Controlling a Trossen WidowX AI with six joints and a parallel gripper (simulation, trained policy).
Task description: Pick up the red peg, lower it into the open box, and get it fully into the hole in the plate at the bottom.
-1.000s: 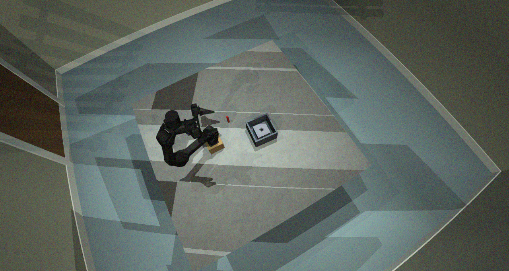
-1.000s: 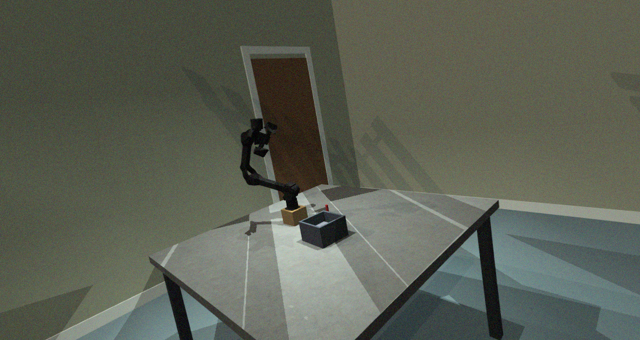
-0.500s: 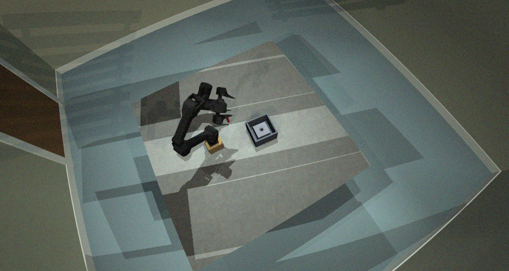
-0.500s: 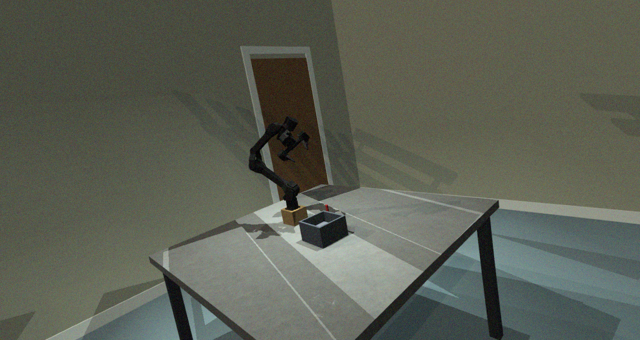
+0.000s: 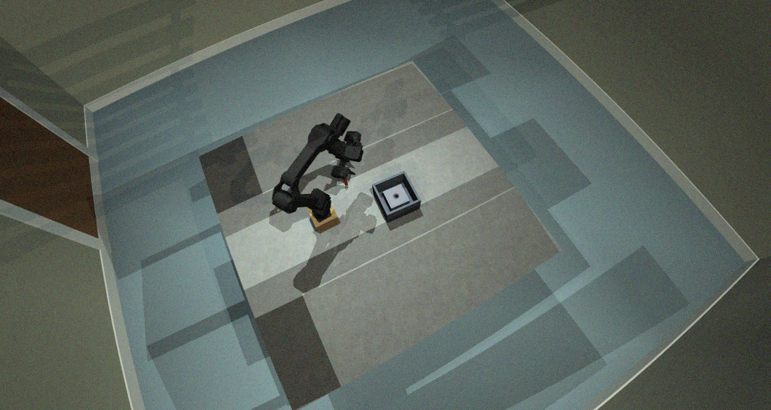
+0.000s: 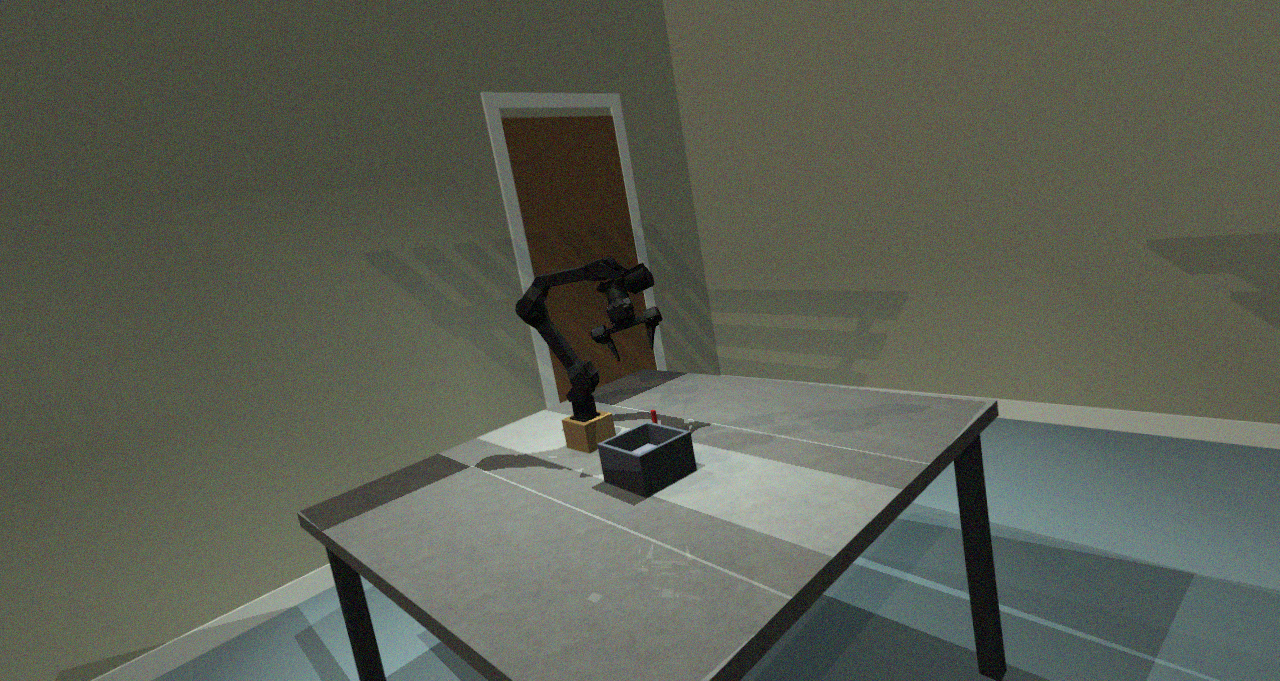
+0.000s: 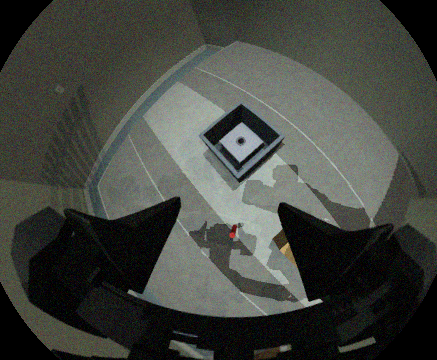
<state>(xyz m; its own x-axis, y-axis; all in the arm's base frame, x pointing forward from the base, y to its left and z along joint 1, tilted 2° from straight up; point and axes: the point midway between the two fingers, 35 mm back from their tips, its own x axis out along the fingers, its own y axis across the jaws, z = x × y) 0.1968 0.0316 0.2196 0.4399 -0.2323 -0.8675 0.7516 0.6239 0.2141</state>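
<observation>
My gripper tip is 22 cm above the red peg, 8 cm to the right of it and 5 cm past it. From my gripper tip the other things lie so: light plate: 22 cm below, 12 cm to the right, 10 cm ahead; dark box: 24 cm below, 12 cm to the right, 10 cm ahead.
</observation>
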